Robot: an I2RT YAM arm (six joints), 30 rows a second.
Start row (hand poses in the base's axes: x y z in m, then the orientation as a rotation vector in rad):
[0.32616 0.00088 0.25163 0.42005 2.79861 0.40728]
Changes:
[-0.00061 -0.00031 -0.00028 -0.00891 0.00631 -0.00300]
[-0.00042 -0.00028 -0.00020 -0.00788 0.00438 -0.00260]
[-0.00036 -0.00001 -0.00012 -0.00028 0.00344 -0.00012]
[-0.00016 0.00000 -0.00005 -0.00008 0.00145 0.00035]
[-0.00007 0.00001 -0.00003 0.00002 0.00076 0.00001]
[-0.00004 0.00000 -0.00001 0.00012 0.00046 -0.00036]
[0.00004 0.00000 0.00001 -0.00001 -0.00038 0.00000]
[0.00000 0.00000 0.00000 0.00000 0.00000 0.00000]
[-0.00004 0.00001 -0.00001 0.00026 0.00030 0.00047]
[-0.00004 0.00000 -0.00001 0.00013 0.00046 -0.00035]
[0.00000 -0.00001 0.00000 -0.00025 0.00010 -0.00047]
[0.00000 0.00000 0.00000 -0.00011 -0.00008 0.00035]
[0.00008 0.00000 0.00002 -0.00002 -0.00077 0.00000]
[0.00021 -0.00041 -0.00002 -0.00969 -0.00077 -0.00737]
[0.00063 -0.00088 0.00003 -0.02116 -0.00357 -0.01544]
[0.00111 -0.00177 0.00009 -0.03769 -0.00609 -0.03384]
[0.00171 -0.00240 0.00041 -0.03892 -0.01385 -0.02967]
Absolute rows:
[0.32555 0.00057 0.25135 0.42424 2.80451 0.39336]
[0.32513 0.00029 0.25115 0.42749 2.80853 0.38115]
[0.32477 0.00028 0.25103 0.42866 2.81184 0.38035]
[0.32461 0.00028 0.25098 0.42860 2.81336 0.38015]
[0.32454 0.00029 0.25095 0.42882 2.81410 0.38010]
[0.32450 0.00029 0.25094 0.42949 2.81442 0.38014]
[0.32454 0.00029 0.25095 0.42937 2.81405 0.38017]
[0.32454 0.00029 0.25095 0.42937 2.81405 0.38017]
[0.32450 0.00030 0.25094 0.42886 2.81447 0.38061]
[0.32446 0.00030 0.25093 0.42952 2.81479 0.38067]
[0.32446 0.00029 0.25093 0.43015 2.81475 0.38021]
[0.32446 0.00029 0.25093 0.42961 2.81479 0.38014]
[0.32454 0.00029 0.25095 0.42937 2.81405 0.38020]
[0.32475 -0.00012 0.25093 0.43731 2.81161 0.36496]
[0.32538 -0.00100 0.25096 0.45306 2.80435 0.33212]
[0.32649 -0.00277 0.25105 0.48956 2.78854 0.27250]
[0.32820 -0.00517 0.25146 0.51730 2.76514 0.21386]

